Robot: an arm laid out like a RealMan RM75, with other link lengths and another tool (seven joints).
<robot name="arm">
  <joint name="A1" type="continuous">
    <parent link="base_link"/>
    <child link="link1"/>
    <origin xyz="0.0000 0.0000 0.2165"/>
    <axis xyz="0 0 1"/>
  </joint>
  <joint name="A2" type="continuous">
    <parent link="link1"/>
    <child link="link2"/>
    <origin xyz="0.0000 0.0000 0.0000" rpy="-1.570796 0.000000 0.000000"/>
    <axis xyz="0 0 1"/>
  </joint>
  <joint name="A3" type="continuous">
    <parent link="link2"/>
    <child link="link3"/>
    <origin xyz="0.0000 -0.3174 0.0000" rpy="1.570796 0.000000 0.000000"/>
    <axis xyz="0 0 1"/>
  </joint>
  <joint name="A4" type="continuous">
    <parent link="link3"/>
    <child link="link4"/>
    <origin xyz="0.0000 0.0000 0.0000" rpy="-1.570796 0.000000 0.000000"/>
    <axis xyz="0 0 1"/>
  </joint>
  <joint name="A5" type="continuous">
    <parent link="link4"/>
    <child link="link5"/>
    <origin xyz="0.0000 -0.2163 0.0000" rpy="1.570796 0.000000 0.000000"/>
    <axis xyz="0 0 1"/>
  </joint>
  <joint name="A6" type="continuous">
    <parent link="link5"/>
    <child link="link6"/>
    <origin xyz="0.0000 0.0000 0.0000" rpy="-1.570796 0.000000 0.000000"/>
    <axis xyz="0 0 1"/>
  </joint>
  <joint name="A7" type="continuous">
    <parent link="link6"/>
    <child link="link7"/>
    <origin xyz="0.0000 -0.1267 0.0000" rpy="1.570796 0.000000 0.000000"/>
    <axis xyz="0 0 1"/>
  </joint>
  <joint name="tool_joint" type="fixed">
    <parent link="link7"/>
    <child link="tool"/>
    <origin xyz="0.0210 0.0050 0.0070" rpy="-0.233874 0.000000 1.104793"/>
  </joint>
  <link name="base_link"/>
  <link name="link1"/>
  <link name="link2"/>
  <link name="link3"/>
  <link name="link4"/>
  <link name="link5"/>
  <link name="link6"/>
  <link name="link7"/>
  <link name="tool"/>
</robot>
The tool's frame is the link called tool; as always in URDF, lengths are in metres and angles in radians. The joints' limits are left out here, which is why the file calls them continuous.
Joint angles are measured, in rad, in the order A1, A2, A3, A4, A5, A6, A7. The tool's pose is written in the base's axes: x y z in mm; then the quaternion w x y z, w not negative. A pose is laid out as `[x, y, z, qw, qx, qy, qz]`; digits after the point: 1 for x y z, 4 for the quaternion.
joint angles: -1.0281, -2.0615, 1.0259, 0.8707, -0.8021, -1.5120, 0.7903
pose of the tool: [-92.4, 475.5, -55.7, 0.0631, 0.9670, -0.2397, -0.0591]
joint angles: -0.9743, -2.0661, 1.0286, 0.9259, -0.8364, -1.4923, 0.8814
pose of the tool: [-101.2, 471.0, -48.7, 0.0362, 0.9582, -0.2787, -0.0530]
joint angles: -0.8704, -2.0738, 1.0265, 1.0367, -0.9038, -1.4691, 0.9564
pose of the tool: [-118.4, 461.0, -31.8, 0.0144, -0.9514, 0.3055, 0.0357]
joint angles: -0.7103, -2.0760, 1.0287, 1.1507, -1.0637, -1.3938, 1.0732
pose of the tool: [-147.6, 443.8, -5.9, 0.1038, -0.9391, 0.3276, -0.0008]
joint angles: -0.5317, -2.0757, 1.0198, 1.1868, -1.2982, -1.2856, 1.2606
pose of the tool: [-191.7, 420.1, 20.6, 0.2157, -0.9181, 0.3301, -0.0412]
